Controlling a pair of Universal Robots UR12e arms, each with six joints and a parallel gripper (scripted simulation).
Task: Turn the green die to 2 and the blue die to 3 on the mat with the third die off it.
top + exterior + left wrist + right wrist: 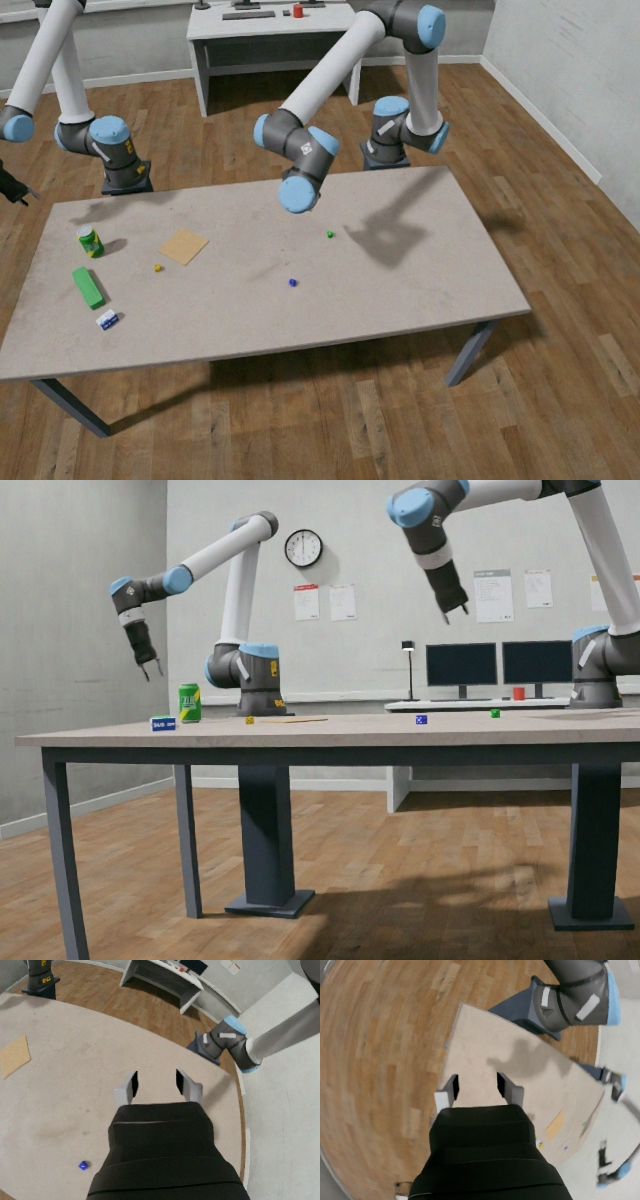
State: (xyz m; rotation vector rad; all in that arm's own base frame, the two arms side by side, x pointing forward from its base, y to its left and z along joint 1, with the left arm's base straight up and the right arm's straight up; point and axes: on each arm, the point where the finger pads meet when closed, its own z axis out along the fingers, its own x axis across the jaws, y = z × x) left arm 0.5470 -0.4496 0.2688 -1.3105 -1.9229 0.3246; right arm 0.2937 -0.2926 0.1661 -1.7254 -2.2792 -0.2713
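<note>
The yellow die lies 5 cm ahead of my left hand, 55 cm to the right of it and 26 cm below it. Round my left hand: blue die 18 cm ahead, 7 cm to the right, 26 cm below; then green die 3 cm behind, 10 cm to the left, 26 cm below; then tan mat 6 cm behind, 46 cm to the right, 27 cm below.
</note>
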